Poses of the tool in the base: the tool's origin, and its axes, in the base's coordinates. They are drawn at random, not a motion.
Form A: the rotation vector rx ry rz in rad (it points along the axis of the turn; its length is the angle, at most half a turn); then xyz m.
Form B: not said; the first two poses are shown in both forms.
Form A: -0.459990 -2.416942 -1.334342 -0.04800 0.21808 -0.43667
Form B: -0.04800 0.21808 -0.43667 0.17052 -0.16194 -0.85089 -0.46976
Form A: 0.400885 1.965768 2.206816 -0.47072 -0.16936 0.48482
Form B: -0.47072 -0.16936 0.48482 0.07949 0.13399 0.65703 0.73759
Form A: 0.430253 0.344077 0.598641 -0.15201 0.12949 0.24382
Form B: -0.15201 0.12949 0.24382 0.91840 0.20924 0.16733 0.29113
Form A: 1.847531 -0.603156 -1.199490 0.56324 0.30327 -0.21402
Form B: 0.56324 0.30327 -0.21402 0.41585 0.73569 -0.24018 -0.47764
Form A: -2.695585 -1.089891 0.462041 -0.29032 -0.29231 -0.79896
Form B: -0.29032 -0.29231 -0.79896 0.09860 -0.91114 -0.36840 0.15617
